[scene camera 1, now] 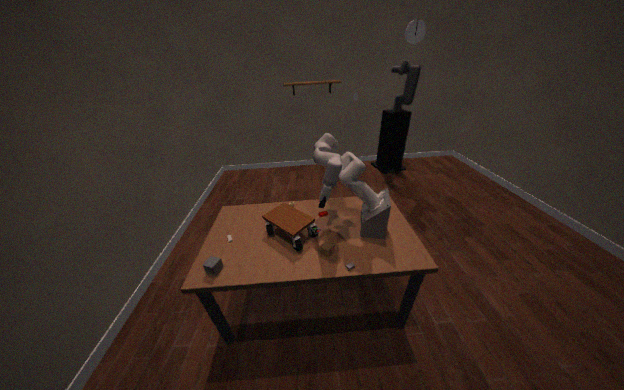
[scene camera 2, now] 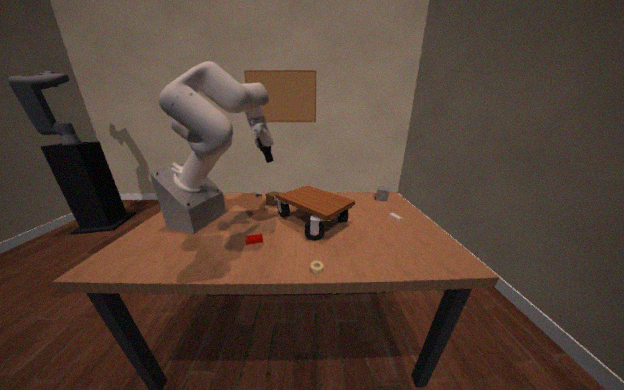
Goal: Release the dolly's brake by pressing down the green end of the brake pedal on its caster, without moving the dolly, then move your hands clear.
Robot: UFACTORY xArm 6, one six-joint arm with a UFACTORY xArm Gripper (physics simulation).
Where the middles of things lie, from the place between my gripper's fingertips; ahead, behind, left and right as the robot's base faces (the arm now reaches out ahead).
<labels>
Now: the dolly (scene camera 2: pixel 323 205) 210 mm below my hand, 170 mm ahead of it and 130 mm to the right of it.
</labels>
